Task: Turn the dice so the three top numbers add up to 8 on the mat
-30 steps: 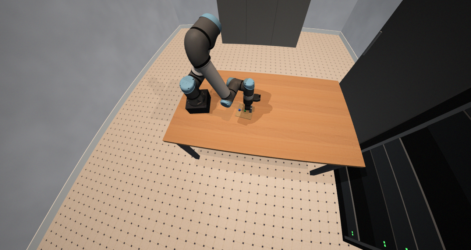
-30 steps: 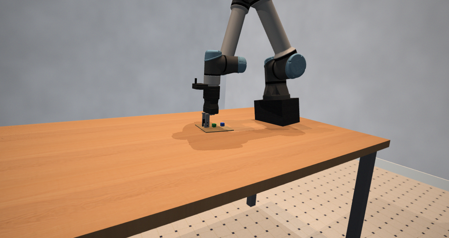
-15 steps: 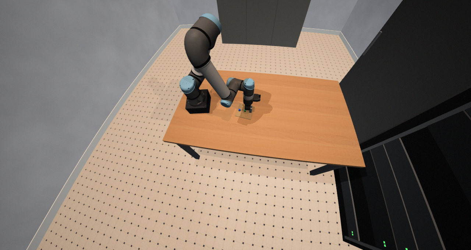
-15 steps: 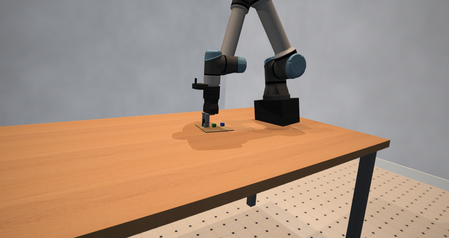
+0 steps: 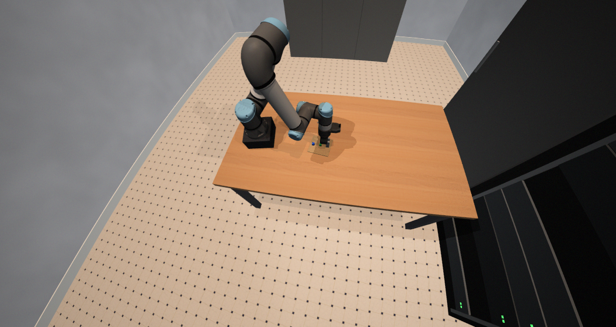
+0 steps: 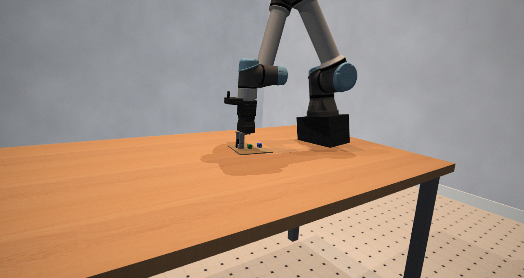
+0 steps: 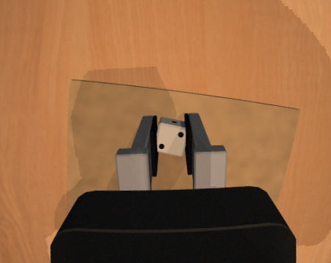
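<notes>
Right now the white die is 1 cm below my hand. Also, from my hand: green die (5 cm behind, 2 cm below); mat (5 cm behind, 3 cm below); blue die (10 cm behind, 1 cm to the right, 2 cm below).
</notes>
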